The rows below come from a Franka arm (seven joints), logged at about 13 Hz.
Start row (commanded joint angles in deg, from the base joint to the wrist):
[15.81 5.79 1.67 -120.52 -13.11 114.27 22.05]
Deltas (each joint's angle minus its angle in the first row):
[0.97 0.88 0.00 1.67 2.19 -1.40 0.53]
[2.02 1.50 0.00 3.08 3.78 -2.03 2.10]
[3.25 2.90 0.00 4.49 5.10 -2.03 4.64]
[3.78 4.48 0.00 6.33 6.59 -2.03 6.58]
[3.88 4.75 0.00 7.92 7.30 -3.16 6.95]
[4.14 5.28 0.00 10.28 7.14 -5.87 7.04]
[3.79 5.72 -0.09 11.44 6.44 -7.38 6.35]
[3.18 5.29 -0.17 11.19 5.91 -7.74 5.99]
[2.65 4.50 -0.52 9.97 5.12 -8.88 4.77]
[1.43 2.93 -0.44 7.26 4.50 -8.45 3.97]
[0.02 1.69 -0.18 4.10 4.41 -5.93 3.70]
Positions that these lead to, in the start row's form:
[16.78 6.67 1.67 -118.85 -10.92 112.87 22.58]
[17.83 7.29 1.67 -117.44 -9.33 112.24 24.15]
[19.06 8.69 1.67 -116.03 -8.01 112.24 26.69]
[19.59 10.27 1.67 -114.19 -6.52 112.24 28.63]
[19.69 10.54 1.67 -112.60 -5.81 111.11 29.00]
[19.95 11.07 1.67 -110.24 -5.97 108.40 29.09]
[19.60 11.51 1.58 -109.08 -6.67 106.89 28.40]
[18.99 11.08 1.50 -109.33 -7.20 106.53 28.04]
[18.46 10.29 1.15 -110.55 -7.99 105.39 26.82]
[17.24 8.72 1.23 -113.26 -8.61 105.82 26.02]
[15.83 7.48 1.49 -116.42 -8.70 108.34 25.75]

